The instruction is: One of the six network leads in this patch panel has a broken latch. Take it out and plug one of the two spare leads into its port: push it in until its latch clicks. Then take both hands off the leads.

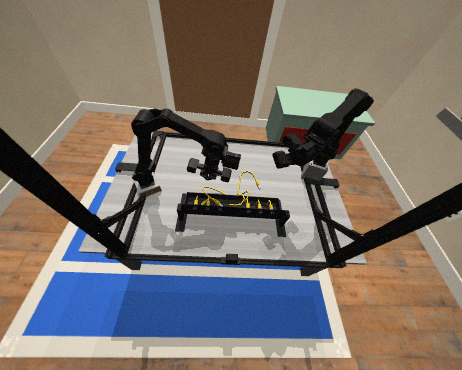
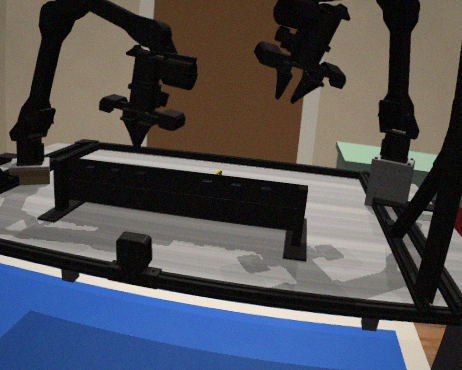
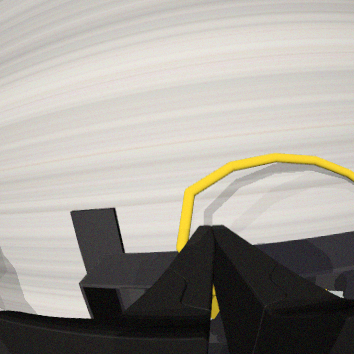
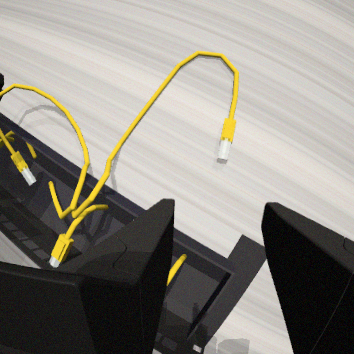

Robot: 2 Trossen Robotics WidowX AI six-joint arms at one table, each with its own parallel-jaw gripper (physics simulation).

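Pixels of known places: left gripper, fingertip midpoint: (image 1: 207, 179) (image 2: 136, 148) (image 3: 209, 236); right gripper, fingertip midpoint: (image 2: 284, 100) (image 4: 219, 212); left arm's base, link origin: (image 1: 146, 182) (image 2: 29, 162); right arm's base, link origin: (image 1: 319, 161) (image 2: 394, 159).
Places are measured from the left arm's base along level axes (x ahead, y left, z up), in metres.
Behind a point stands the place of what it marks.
Observation:
The black patch panel (image 1: 233, 212) {z 0.014, x 0.283, y -0.352 m} (image 2: 175, 197) {z 0.012, x 0.285, y -0.356 m} (image 3: 132, 270) stands across the table, with several yellow leads upright in it. One loose lead (image 1: 258, 184) {z -0.032, x 0.512, y -0.256 m} (image 4: 228, 130) {z -0.031, x 0.518, y -0.247 m} arches behind the panel, its clear plug pointing down. A second loose lead's plug (image 4: 19, 161) {z 0.002, x 0.255, y -0.267 m} hangs over the panel's left part; its cable (image 3: 275, 158) {z -0.023, x 0.284, y -0.178 m} loops behind. My left gripper (image 2: 137, 146) {z 0.064, x 0.247, y -0.165 m} (image 3: 209, 236) {z 0.064, x 0.247, y -0.165 m} is shut, fingertips together above the panel's left part, with no lead seen between them; they hide leads below. My right gripper (image 2: 286, 99) {z 0.196, x 0.512, y -0.325 m} (image 4: 219, 212) {z 0.196, x 0.512, y -0.325 m} is open and empty, high over the right part. No broken latch can be made out.
A black frame (image 2: 250, 295) {z -0.055, x 0.324, y -0.612 m} edges the table, with a small black block (image 2: 134, 251) {z -0.007, x 0.174, y -0.527 m} on its front bar. Slanted black posts (image 1: 60, 187) {z 0.399, x -0.165, y -0.266 m} rise at both sides. A green cabinet (image 1: 305, 102) stands behind the right arm.

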